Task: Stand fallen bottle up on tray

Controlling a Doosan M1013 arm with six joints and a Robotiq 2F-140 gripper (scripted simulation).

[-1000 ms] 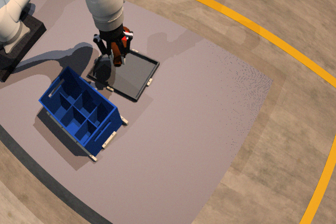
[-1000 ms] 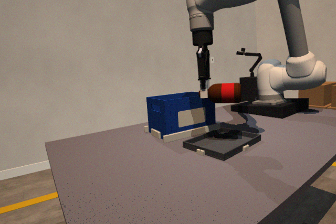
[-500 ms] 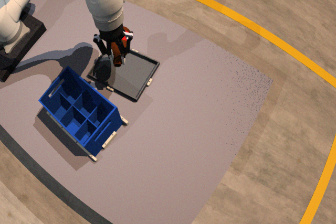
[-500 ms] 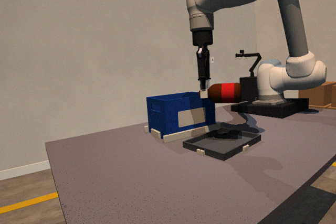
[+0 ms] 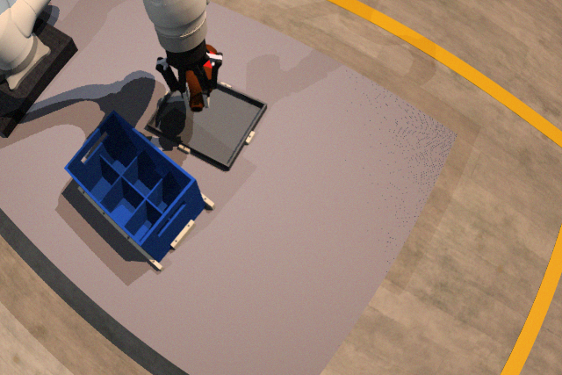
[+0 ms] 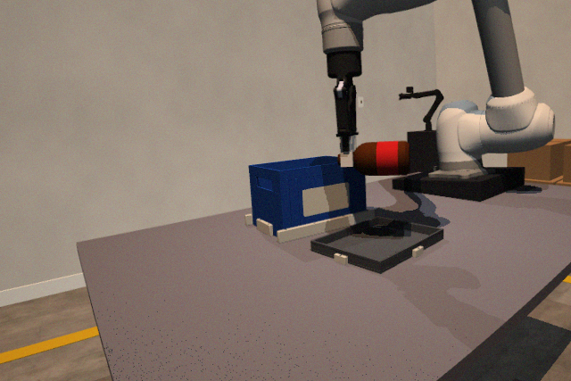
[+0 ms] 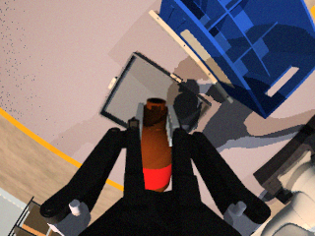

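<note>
My gripper is now 4 cm to the right of the bottle, 4 cm past it and 2 cm above it. Also, from my hand: dark tray 21 cm below, 5 cm behind, 4 cm to the left; blue crate 22 cm to the right, 14 cm below, 1 cm behind.
</note>
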